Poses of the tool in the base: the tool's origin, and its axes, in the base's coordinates. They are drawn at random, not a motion.
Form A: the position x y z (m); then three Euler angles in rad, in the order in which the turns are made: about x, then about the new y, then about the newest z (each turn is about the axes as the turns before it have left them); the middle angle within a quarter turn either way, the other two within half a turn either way.
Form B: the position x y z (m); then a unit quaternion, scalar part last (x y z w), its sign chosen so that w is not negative. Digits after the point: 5 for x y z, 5 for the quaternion.
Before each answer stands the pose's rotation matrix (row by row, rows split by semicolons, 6 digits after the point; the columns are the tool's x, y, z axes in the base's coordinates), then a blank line. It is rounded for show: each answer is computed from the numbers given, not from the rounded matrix.
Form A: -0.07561 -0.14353 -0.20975 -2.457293 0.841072 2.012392
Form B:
-0.284921 -0.602712 0.745358; -0.499163 0.757128 0.421419; -0.818325 -0.251984 -0.516573

-0.07561 -0.14353 -0.20975 -0.34443 0.79978 0.05296 0.48878
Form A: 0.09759 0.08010 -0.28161 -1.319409 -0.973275 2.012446
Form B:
-0.240471 -0.508613 -0.826733; -0.117384 -0.830236 0.544912; -0.963532 0.228081 0.139944

0.09759 0.08010 -0.28161 -0.60204 0.25995 0.74341 0.13156
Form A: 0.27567 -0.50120 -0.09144 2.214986 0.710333 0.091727
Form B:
0.754958 -0.069445 0.652086; 0.464198 -0.645785 -0.606202; 0.463205 0.760354 -0.455304

0.27567 -0.50120 -0.09144 0.84499 0.11679 0.32997 0.40431
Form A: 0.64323 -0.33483 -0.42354 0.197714 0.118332 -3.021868
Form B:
-0.985899 0.118604 0.118056; -0.140136 -0.970729 -0.195055; 0.091466 -0.208848 0.973661

0.64323 -0.33483 -0.42354 -0.05284 0.10187 -0.99125 0.06526
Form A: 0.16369 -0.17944 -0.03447 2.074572 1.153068 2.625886
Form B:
-0.352924 -0.200064 0.914013; -0.934418 0.025206 -0.355285; 0.048041 -0.979459 -0.195839

0.16369 -0.17944 -0.03447 -0.45214 0.62729 -0.53195 0.34512
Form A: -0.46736 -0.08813 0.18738 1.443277 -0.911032 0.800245
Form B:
0.426925 -0.439794 -0.790137; -0.454635 0.650922 -0.607954; 0.781692 0.618775 0.077949

-0.46736 -0.08813 0.18738 0.41775 -0.53527 -0.00505 0.73413
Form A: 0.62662 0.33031 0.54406 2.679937 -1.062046 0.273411
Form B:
0.468994 -0.131522 -0.873354; -0.616320 -0.757018 -0.216963; -0.632609 0.640020 -0.436096

0.62662 0.33031 0.54406 0.81580 -0.22917 -0.46150 0.26262
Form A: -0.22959 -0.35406 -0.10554 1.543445 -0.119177 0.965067
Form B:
0.565323 -0.816256 -0.118895; -0.045187 0.113276 -0.992535; 0.823631 0.566476 0.027154

-0.22959 -0.35406 -0.10554 0.59684 -0.36083 0.29519 0.65302
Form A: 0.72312 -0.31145 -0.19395 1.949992 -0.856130 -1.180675
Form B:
0.249236 0.606123 -0.755312; 0.075519 -0.789713 -0.608810; -0.965494 0.094697 -0.242599

0.72312 -0.31145 -0.19395 0.75524 0.22564 -0.56962 0.23288
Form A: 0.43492 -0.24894 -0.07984 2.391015 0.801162 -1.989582
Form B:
-0.282978 0.635738 0.718165; 0.468908 0.744885 -0.474628; -0.836689 0.202444 -0.508888

0.43492 -0.24894 -0.07984 0.34678 0.79636 -0.08545 0.48811
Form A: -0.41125 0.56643 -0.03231 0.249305 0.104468 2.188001
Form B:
-0.575603 -0.811054 0.104278; 0.775397 -0.581847 -0.245385; 0.259695 -0.060388 0.963801

-0.41125 0.56643 -0.03231 0.10301 -0.08654 0.88335 0.44899
